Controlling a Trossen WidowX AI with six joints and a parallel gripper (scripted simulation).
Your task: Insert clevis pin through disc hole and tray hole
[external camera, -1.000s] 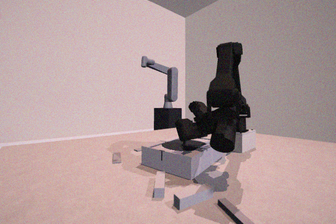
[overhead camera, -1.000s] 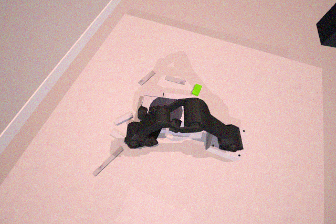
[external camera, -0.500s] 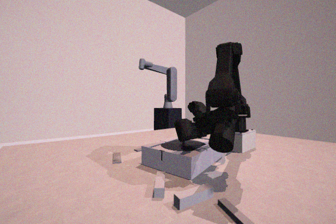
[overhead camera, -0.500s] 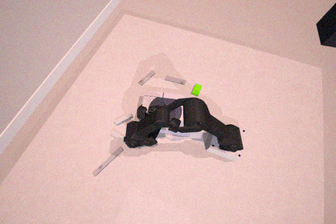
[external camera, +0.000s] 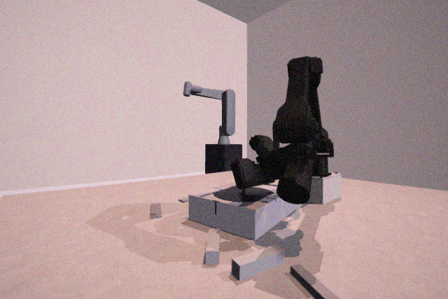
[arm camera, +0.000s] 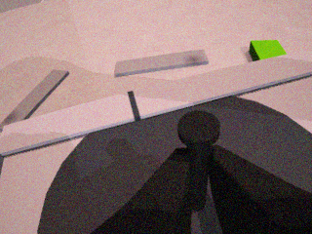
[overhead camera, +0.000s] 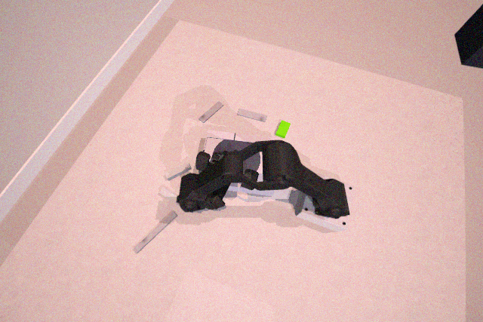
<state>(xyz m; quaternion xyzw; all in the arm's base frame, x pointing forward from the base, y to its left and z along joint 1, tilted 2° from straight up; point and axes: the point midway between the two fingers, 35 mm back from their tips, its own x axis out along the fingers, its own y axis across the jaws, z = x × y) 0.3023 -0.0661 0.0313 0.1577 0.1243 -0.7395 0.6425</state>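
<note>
Now: gripper tip 10 mm above the steel pin. Round my gripper tip: green block 170 mm to the right, 140 mm behind, 80 mm below; rimmed tray 40 mm below, 10 mm to the left, 10 mm behind; dark disc 30 mm below.
</note>
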